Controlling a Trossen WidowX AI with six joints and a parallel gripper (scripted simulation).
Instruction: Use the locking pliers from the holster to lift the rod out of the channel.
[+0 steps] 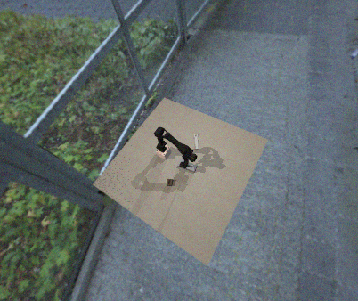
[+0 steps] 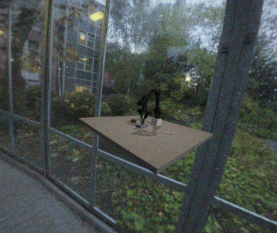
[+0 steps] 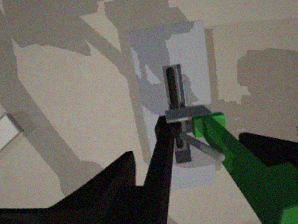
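Right now the grey block is 10 mm to the right of my gripper tip and 90 mm below it. Round my gripper tip: white bar 80 mm behind, 310 mm to the left, 100 mm below; then dark holster 60 mm behind, 230 mm to the right, 100 mm below; then dark rod 100 mm below.
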